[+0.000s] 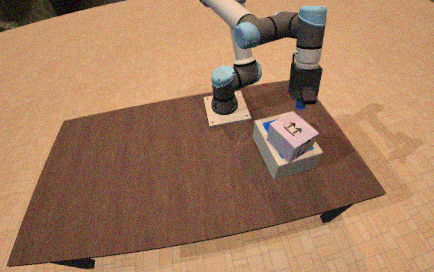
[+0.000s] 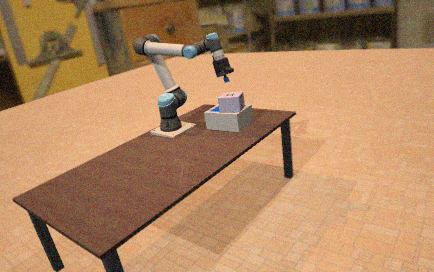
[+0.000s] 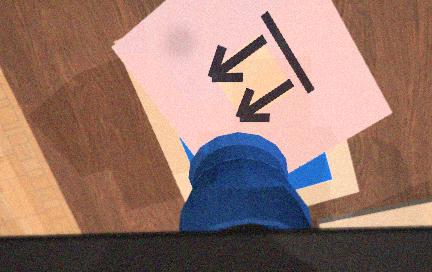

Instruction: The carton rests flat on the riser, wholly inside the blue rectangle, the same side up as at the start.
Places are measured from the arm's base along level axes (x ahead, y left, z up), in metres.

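Pixels of known places: hand, tool point: (image 1: 300, 107) (image 2: 227, 82) (image 3: 237, 176); arm's base, link origin: (image 1: 224, 105) (image 2: 171, 127).
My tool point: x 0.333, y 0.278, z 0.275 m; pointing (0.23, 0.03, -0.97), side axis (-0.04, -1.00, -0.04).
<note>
Ahead of a thing's pixels: the offset from my tool point to its top centre. Level surfaces: height alone.
The pinkish carton @[dx +0.031, dy -0.012, dz -0.076 m] (image 1: 281, 142) (image 2: 231, 103) (image 3: 340, 100), its two-arrow mark facing up, appears to rest flat on the pale riser @[dx -0.016, dy -0.009, dz -0.176 m] (image 1: 267, 157) (image 2: 222, 121) (image 3: 346, 175). It stands turned at an angle to the riser. Parts of the blue rectangle @[dx -0.016, dy -0.009, dz -0.176 m] (image 1: 268, 126) (image 2: 215, 109) (image 3: 315, 172) show at its corners; the carton hides the rest, and I cannot tell whether every carton edge is inside it. My gripper, a blue suction cup (image 1: 300, 106) (image 2: 226, 80) (image 3: 239, 142), is open and holds nothing. It hangs above the carton with a visible gap, off toward one side.
The riser stands on the brown table @[dz -0.296 m] (image 1: 150, 175) (image 2: 125, 170), near one end. The arm's pale base plate (image 1: 212, 117) (image 2: 186, 129) is bolted beside it, near the long edge. The table's edge lies beyond the riser.
</note>
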